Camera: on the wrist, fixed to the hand. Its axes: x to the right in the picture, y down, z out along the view.
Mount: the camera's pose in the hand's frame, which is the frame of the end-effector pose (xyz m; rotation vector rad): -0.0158 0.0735 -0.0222 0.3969 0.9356 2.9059
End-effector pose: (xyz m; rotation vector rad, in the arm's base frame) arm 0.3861 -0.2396 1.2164 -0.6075 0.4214 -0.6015
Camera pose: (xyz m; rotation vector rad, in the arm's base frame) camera 0.3916 -0.1899 1.1560 1.0326 1.3824 1.9178
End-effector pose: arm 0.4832 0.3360 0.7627 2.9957 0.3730 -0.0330
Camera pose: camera 0.4861 0.2642 0.7940 -0.4555 2.6198 -0.9821
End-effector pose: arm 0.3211 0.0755 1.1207 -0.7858 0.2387 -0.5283
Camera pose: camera 0.3256 0.1135 1.0523 0.7695 1.5953 1.8645
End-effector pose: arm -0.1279 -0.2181 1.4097 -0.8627 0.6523 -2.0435
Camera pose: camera -0.1028 -0.2417 1.3393 1.1630 0.7641 0.4772
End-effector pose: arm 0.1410 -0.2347 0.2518 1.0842 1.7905 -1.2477
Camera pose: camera 0.2126 -0.2035 0.2448 2.3867 -0.9200 0.9735
